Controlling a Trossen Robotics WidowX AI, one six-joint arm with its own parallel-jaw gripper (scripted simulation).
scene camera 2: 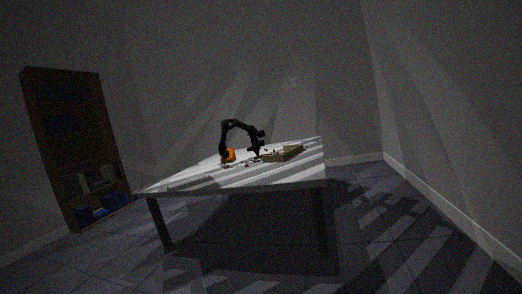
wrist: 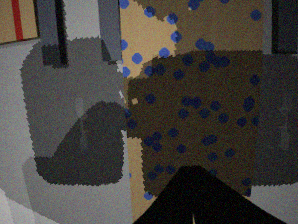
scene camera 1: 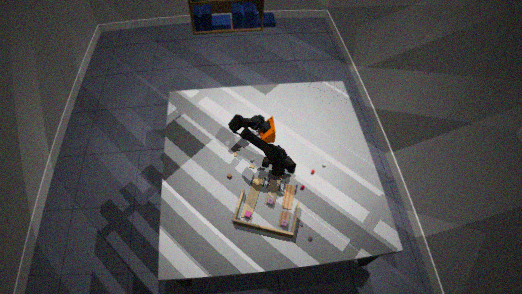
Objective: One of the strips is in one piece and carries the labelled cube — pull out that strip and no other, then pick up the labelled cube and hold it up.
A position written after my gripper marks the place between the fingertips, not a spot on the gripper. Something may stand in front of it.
I see my gripper [wrist: 190,175] and a strip [wrist: 191,83].
